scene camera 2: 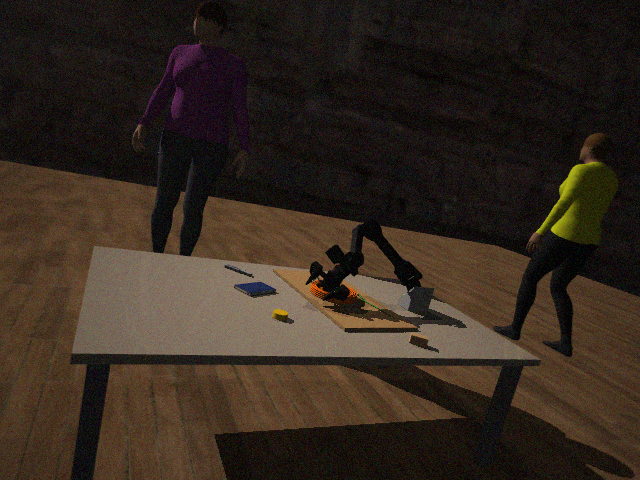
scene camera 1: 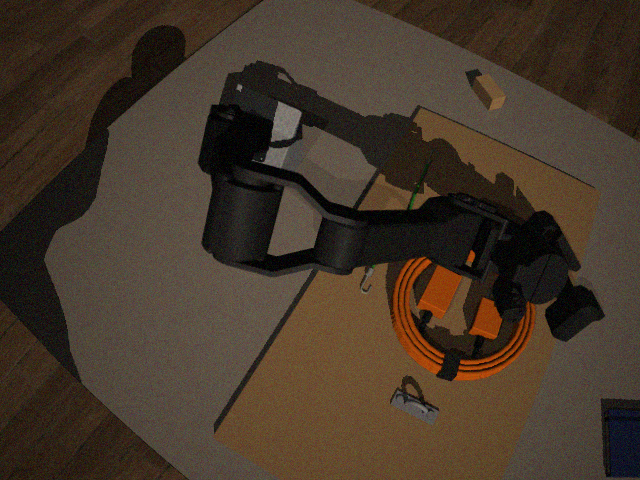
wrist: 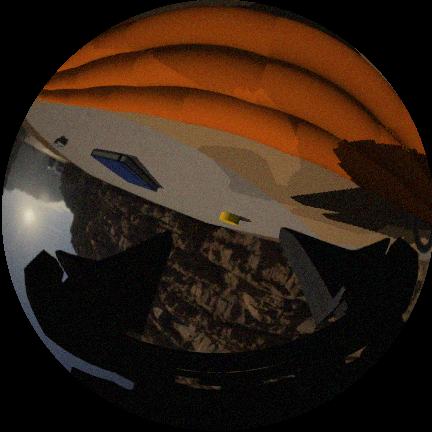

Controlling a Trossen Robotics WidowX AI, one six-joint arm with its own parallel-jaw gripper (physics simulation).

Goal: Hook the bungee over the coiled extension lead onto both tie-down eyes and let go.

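Frame: origin at the arm's base, x left, y back, z up, level; millimetres.
Where they show: gripper, fingertip midpoint: [scene camera 2: 314, 292] [scene camera 1: 589, 292] [wrist: 226, 234]; arm's base at its link origin: [scene camera 2: 416, 293] [scene camera 1: 250, 136].
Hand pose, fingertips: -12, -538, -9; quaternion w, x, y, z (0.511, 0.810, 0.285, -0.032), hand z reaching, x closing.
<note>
Things, the pixels of their top centre, and the offset from my fingertips, as dx, dy, dz. Level surfaces: height alone.
- wooden board at its surface level: dz -43
- green bungee at its top centre: [scene camera 1: 401, 212] +18, +291, -37
- metal hook at its top centre: [scene camera 1: 367, 284] -108, +289, -38
- grey tie-down eye at its top centre: [scene camera 1: 418, 404] -234, +163, -16
- wooden block at its top centre: [scene camera 1: 490, 86] [scene camera 2: 419, 335] +336, +244, -25
- blue flat object at its top centre: [wrist: 125, 175] [scene camera 2: 255, 287] -149, -169, -43
- yellow disc at its top centre: [wrist: 228, 221] [scene camera 2: 280, 312] +104, -191, -36
- thin dark tool at its top centre: [wrist: 57, 145] [scene camera 2: 239, 268] -368, -151, -43
The coiled orange extension lead [scene camera 1: 478, 368] [scene camera 2: 316, 292] [wrist: 225, 30] lies on the wooden board [scene camera 1: 310, 387] [scene camera 2: 361, 323]. The green bungee [scene camera 1: 414, 198] [scene camera 2: 372, 303] lies on the board beside the coil, partly under the arm; one metal hook [scene camera 1: 366, 283] shows left of the coil. One grey tie-down eye [scene camera 1: 415, 405] stands on the board below the coil in scene camera 1. I cannot make out the second eye for certain; a dark loop [wrist: 417, 242] shows at the wrist view's right edge. My gripper [scene camera 2: 318, 289] [wrist: 226, 234] is open and empty, low at the coil; the arm hides it in scene camera 1.
A wooden block [scene camera 1: 488, 93] [scene camera 2: 418, 339], a blue flat object [scene camera 1: 622, 441] [scene camera 2: 254, 288] [wrist: 125, 170] and a yellow disc [scene camera 2: 280, 315] [wrist: 229, 218] lie off the board. A thin dark tool [scene camera 2: 238, 270] lies farther back. Two people stand beyond the table.
</note>
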